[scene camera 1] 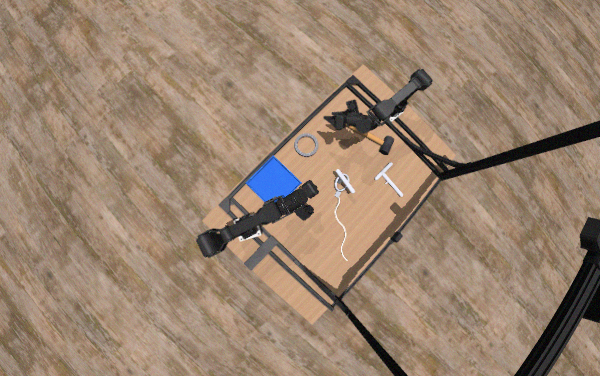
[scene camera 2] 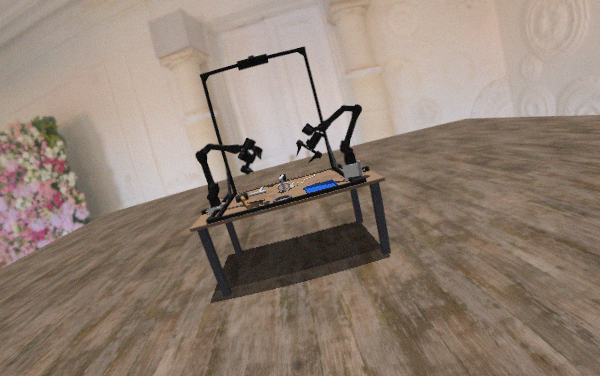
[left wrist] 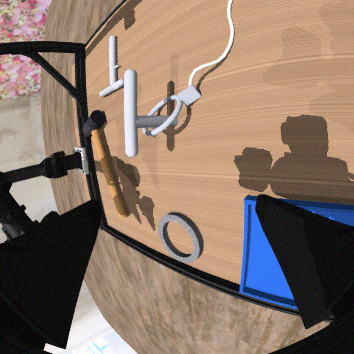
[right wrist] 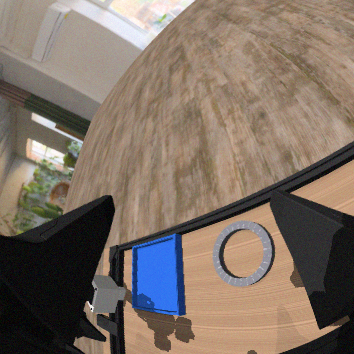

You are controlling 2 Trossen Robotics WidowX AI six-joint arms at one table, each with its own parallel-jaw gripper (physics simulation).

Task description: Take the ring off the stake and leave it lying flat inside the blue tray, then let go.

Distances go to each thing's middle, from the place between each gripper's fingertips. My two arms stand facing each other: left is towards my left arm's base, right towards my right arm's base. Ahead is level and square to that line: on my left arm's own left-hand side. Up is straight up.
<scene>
Right now my left hand is 150 mm short of the blue tray (scene camera 1: 273, 179), 80 mm to the right of it and 180 mm above it. Also, from my left hand: hammer (left wrist: 96, 118) 60 mm ahead, 460 mm to the right, 170 mm below.
The hammer lies 220 mm below my right hand, 200 mm to the right of it and 150 mm behind it. From my right hand the other things lie so: blue tray (340 mm to the left, 240 mm below, 60 mm behind).
</scene>
